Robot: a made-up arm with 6 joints.
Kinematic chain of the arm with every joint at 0, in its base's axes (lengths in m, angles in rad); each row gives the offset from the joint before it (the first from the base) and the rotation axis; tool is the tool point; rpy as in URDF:
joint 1: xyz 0 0 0.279 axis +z
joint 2: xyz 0 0 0 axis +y
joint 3: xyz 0.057 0 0.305 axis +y
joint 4: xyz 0.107 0 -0.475 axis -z
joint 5: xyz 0 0 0 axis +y
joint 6: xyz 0.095 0 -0.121 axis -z
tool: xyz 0 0 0 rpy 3.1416 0 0
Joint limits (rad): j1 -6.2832..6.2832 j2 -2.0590..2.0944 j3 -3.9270..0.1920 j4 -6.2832..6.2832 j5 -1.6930..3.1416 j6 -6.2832..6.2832
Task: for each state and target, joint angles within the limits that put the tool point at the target. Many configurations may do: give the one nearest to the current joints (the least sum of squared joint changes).
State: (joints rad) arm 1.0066 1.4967 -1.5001 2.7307 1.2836 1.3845
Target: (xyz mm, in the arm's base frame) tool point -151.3 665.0 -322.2
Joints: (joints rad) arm 1.7466 1.7202 -2.0918 2.7226 1.2144 1.3845
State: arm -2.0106 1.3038 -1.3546 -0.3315 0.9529 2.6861
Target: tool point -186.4 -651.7 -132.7
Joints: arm -1.8346 1.0896 -1.6151 -0.3286 0.8687 2.6861
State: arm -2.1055 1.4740 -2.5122 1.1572 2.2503 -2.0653
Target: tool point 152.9 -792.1 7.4
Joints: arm -1.5511 1.5664 -2.5980 1.2815 1.8631 -2.0653
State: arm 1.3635 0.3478 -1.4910 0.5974 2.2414 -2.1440
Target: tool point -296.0 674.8 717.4
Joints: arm 1.8704 0.4392 -2.2803 0.8449 1.4795 -2.1440
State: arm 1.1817 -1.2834 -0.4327 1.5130 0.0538 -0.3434
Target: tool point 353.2 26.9 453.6
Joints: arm 0.4025 -1.1403 -0.2364 1.5516 -0.1655 -0.3434
